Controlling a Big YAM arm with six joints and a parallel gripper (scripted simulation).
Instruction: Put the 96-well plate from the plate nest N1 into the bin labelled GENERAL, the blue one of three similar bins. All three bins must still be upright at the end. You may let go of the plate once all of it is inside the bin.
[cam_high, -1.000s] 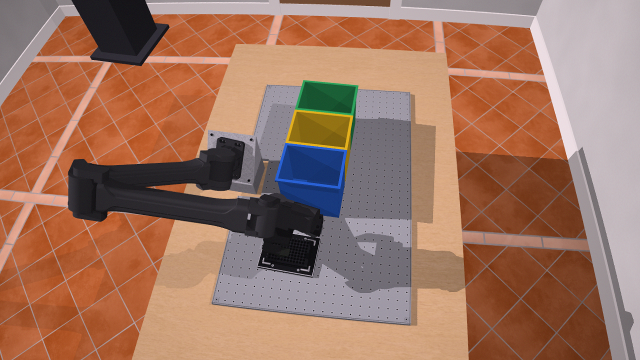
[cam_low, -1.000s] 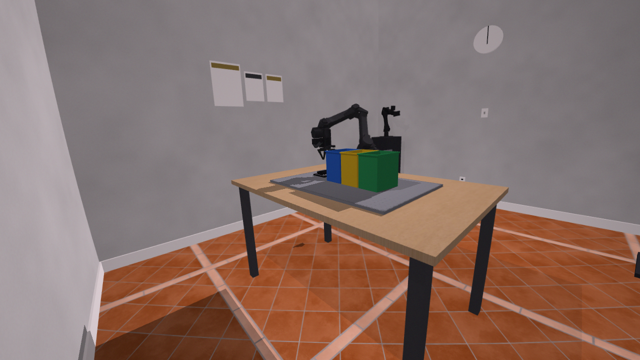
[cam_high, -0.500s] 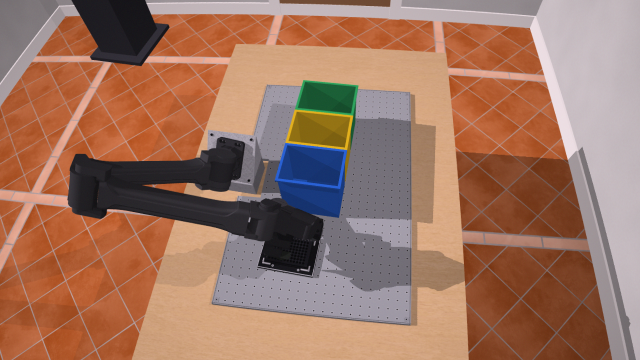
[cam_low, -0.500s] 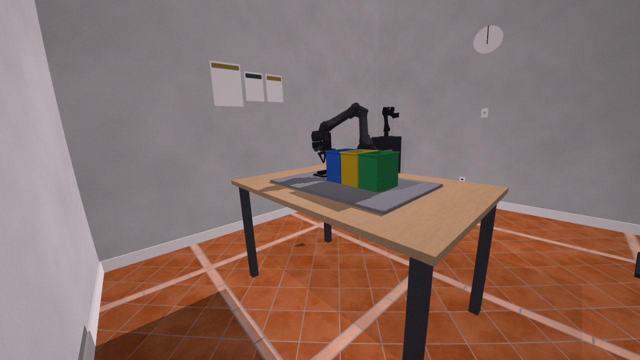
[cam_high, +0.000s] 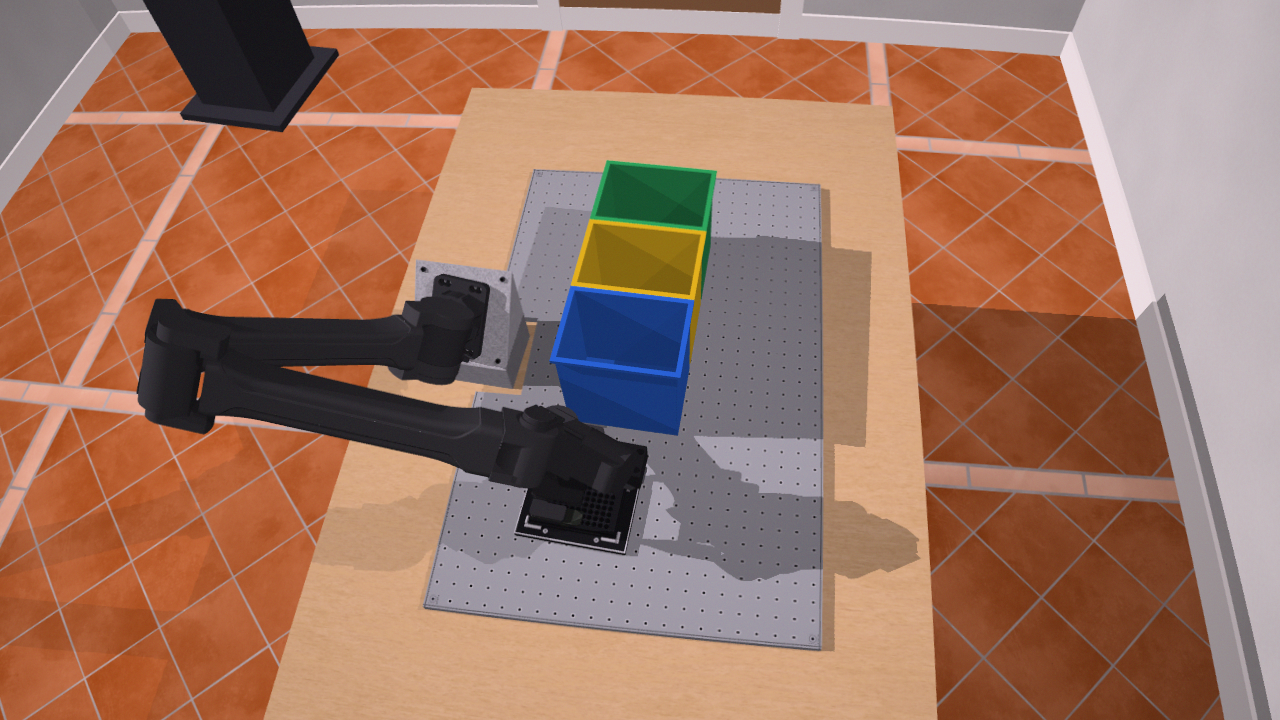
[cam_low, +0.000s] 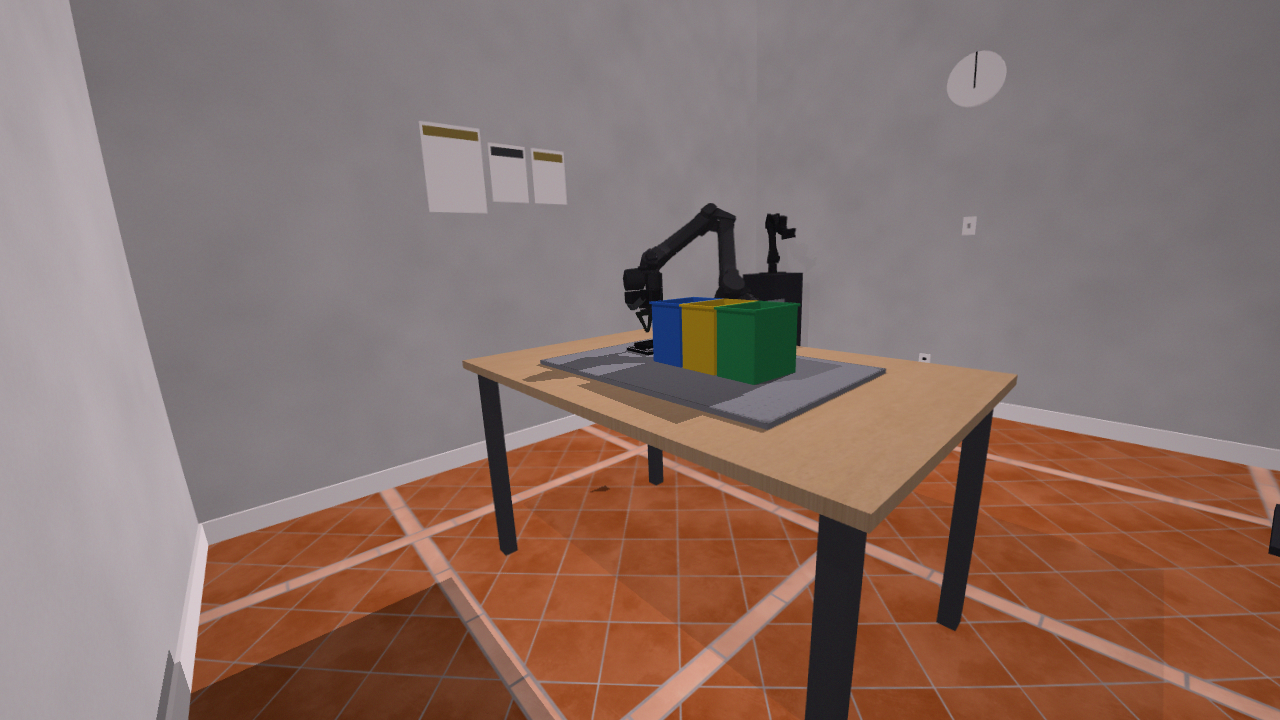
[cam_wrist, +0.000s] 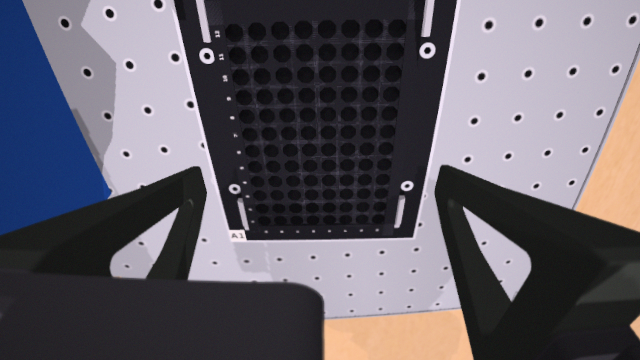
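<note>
My hand is 4 cm above the black 96-well plate. Round my hand: yellow bin: 1 cm ahead, 33 cm to the left, 3 cm above; blue bin: 2 cm ahead, 20 cm to the left, 3 cm above; plate nest N1: 6 cm below.
</note>
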